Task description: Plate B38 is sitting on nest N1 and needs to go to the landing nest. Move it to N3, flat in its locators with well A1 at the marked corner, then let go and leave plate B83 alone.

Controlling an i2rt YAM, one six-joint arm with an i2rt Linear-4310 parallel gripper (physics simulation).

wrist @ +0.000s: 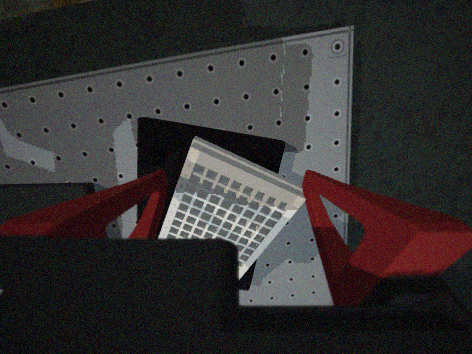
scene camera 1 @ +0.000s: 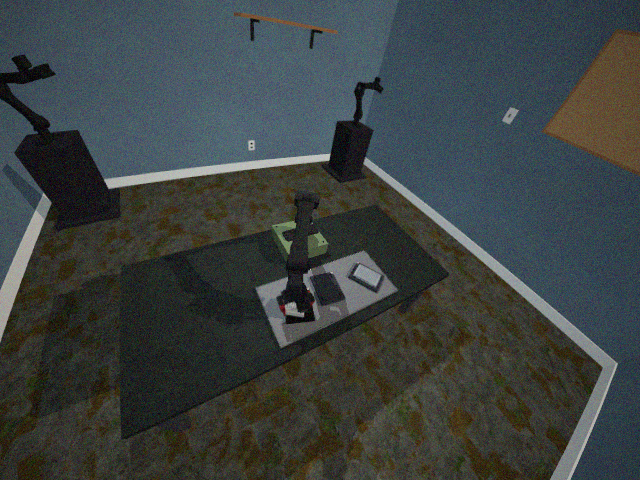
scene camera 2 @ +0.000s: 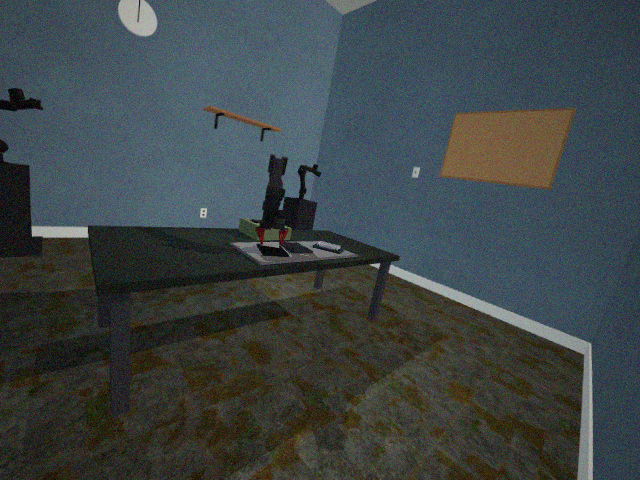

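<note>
A white plate with a grid of wells (scene camera 1: 292,310) (wrist: 225,205), taken as B38, is over a black nest (scene camera 1: 306,316) (scene camera 2: 272,252) (wrist: 160,134). In the wrist view it looks turned askew to the nest and perhaps tipped. My gripper (scene camera 1: 296,308) (scene camera 2: 271,244) (wrist: 235,177) is open above it, red fingers on either side; the plate's right corner is close to one fingertip. A dark nest without a plate (scene camera 1: 327,289) (scene camera 2: 297,248) (wrist: 45,210) is in the middle. Another light plate (scene camera 1: 367,274) (scene camera 2: 328,246), taken as B83, sits at the right end. Labels and well A1 are unreadable.
The nests stand on a grey perforated board (scene camera 1: 273,322) (scene camera 2: 341,253) (wrist: 215,85) near the front edge of the dark table (scene camera 1: 170,335) (scene camera 2: 155,258) (wrist: 415,100). A green box-like block (scene camera 1: 281,238) (scene camera 2: 250,228) stands behind the board, by the arm.
</note>
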